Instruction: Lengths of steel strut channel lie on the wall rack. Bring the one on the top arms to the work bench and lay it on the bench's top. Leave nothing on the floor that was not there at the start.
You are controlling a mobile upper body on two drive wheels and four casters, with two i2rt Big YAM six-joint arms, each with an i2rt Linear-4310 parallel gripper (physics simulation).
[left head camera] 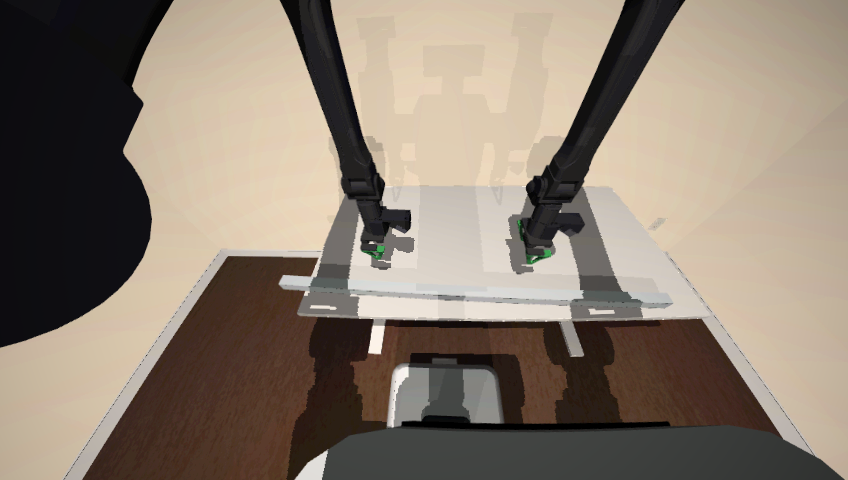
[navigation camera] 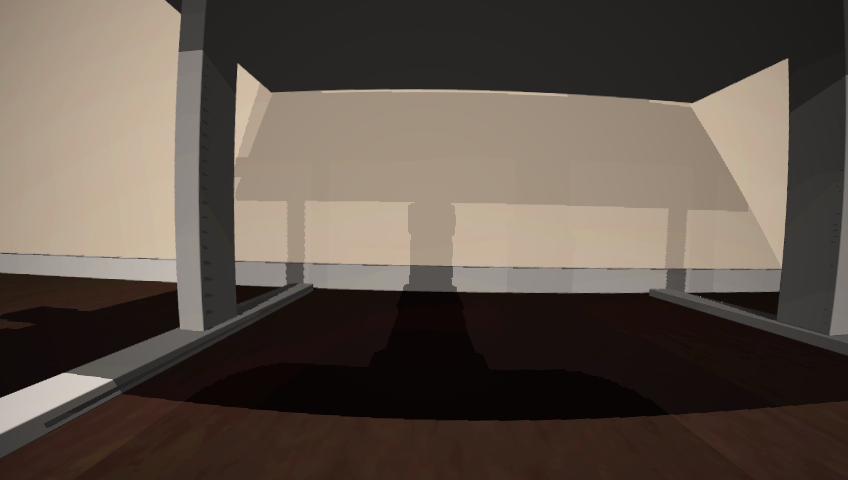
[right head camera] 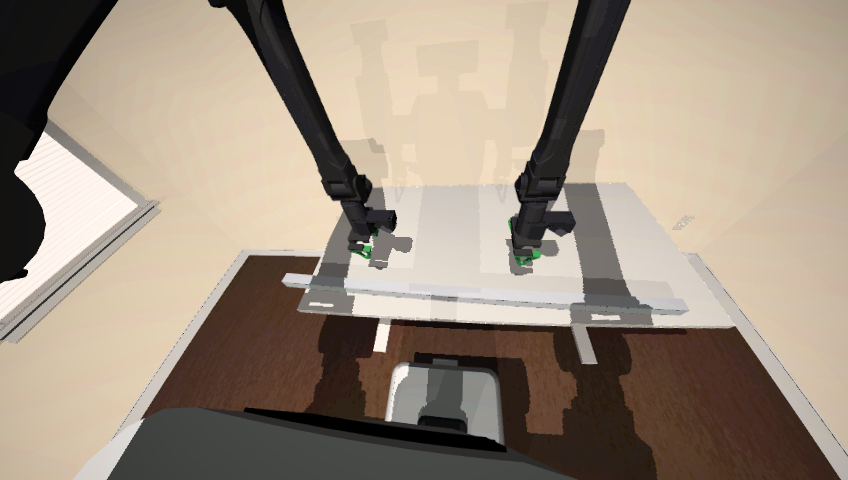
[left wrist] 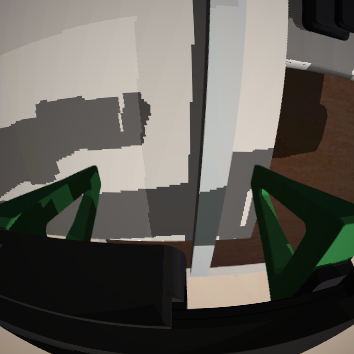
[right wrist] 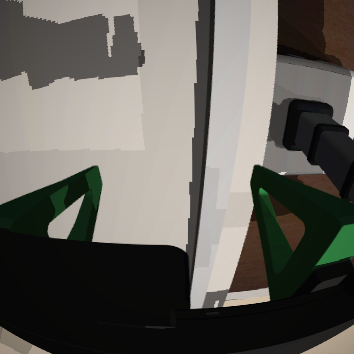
My right gripper shows in the left head camera view, in the right head camera view (518, 252) and in the right wrist view; in the navigation camera view it is out of frame, in the left wrist view it is out of frame. One and the same spot on my right gripper: (left head camera: 541, 254) is (right wrist: 337, 283).
